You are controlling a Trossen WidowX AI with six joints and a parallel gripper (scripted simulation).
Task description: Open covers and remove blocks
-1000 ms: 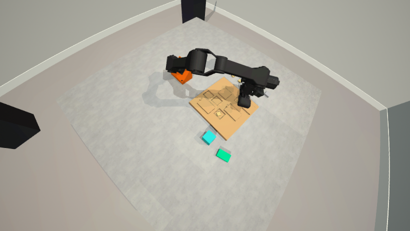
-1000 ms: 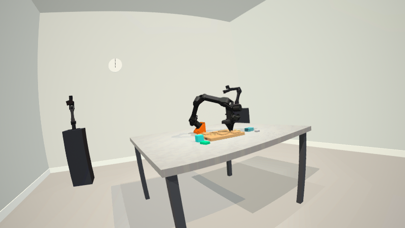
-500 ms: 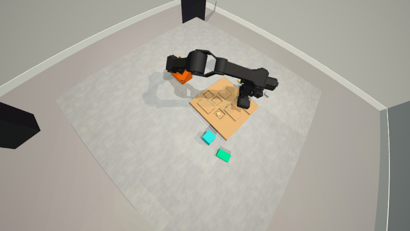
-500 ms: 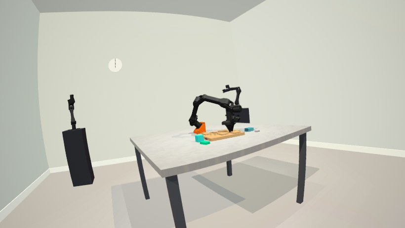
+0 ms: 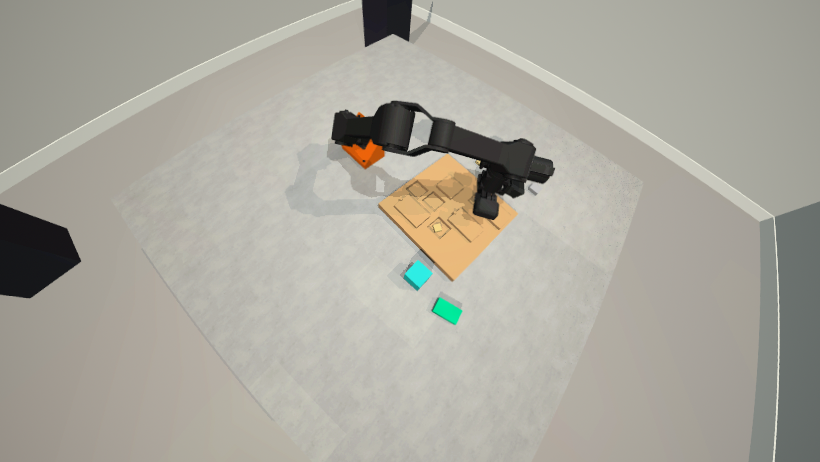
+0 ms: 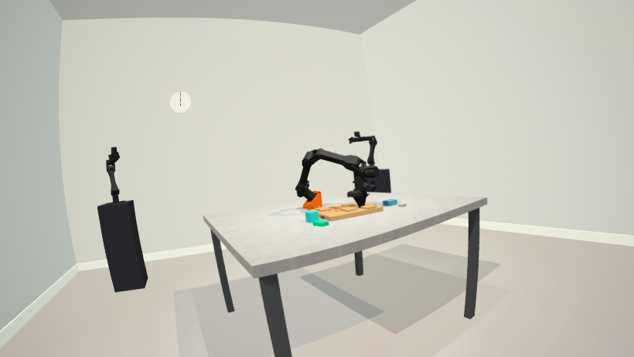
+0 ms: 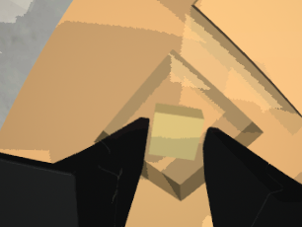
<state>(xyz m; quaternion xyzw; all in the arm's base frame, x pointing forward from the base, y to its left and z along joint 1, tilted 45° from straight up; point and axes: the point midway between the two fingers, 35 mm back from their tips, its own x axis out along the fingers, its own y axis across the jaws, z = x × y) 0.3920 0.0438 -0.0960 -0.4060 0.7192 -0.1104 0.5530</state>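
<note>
The cyan block is 10 mm ahead of my gripper tip, 300 mm to the right of it and 10 mm above it. The rest, counted from my gripper tip: green block (120 mm ahead, 310 mm to the right, 10 mm below); then small grey block (110 mm ahead, 190 mm to the left, 10 mm below).
</note>
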